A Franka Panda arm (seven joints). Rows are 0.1 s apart.
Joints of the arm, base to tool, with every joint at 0 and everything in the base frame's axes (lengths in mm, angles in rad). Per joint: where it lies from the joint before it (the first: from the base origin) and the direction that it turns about. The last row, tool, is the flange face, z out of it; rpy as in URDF.
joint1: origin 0 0 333 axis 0 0 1
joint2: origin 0 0 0 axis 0 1 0
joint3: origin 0 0 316 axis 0 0 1
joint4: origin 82.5 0 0 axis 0 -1 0
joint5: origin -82.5 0 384 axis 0 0 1
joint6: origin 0 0 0 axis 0 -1 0
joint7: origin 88 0 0 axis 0 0 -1
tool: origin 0 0 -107 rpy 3.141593 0 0
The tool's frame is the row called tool.
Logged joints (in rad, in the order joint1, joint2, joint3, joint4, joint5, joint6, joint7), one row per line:
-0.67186, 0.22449, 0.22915, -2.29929, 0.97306, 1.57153, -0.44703
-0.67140, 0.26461, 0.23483, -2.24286, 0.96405, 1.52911, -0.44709
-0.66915, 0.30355, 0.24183, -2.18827, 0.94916, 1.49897, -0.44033
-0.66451, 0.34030, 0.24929, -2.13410, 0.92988, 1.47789, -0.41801
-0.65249, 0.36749, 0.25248, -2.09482, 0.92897, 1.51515, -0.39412
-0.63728, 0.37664, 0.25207, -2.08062, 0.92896, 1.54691, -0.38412
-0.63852, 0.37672, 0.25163, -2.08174, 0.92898, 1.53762, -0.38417
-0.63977, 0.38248, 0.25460, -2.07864, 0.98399, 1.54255, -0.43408
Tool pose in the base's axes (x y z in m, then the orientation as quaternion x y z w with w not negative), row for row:
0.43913, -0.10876, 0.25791, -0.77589, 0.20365, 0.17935, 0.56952
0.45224, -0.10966, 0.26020, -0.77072, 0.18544, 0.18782, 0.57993
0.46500, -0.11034, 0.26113, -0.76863, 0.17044, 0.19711, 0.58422
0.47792, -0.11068, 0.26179, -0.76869, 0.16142, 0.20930, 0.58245
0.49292, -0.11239, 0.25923, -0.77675, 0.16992, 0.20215, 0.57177
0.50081, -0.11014, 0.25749, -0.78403, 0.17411, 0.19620, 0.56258
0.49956, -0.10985, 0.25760, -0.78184, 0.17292, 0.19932, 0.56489
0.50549, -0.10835, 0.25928, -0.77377, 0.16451, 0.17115, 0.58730
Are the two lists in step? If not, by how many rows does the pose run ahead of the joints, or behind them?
They are in step.
